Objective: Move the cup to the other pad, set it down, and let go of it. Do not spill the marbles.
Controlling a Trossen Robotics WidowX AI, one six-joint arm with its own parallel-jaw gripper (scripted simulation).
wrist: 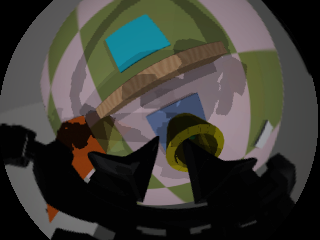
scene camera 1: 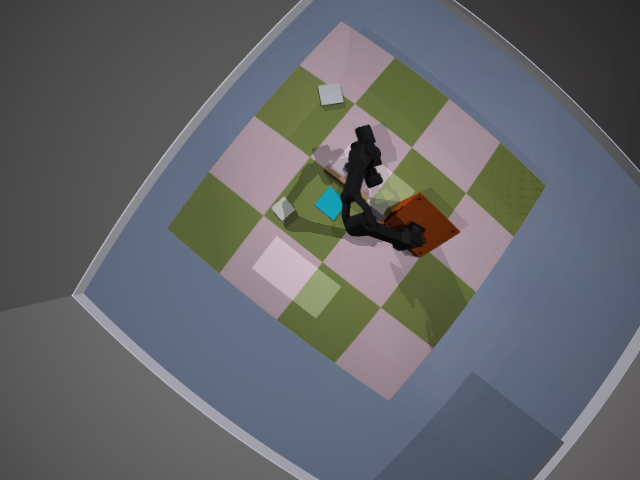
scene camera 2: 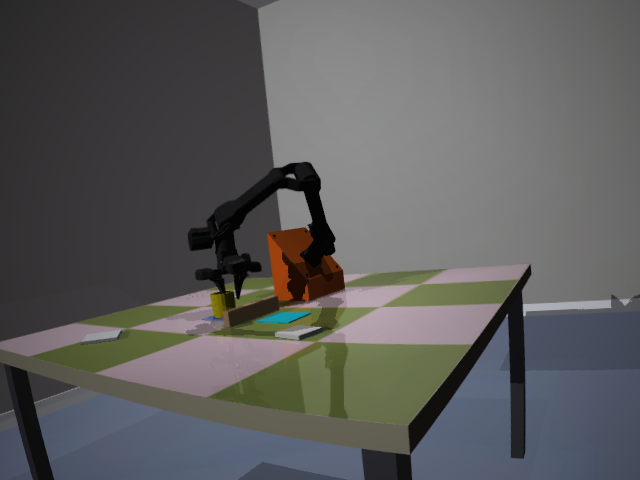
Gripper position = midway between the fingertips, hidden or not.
Observation:
I see my gripper [scene camera 2: 232, 300], a cyan pad [wrist: 136, 40], a wooden bar [scene camera 2: 255, 309] and a blue pad [wrist: 159, 120].
My gripper shows as well in the wrist view [wrist: 171, 139]. The wooden bar is seen too in the wrist view [wrist: 156, 74].

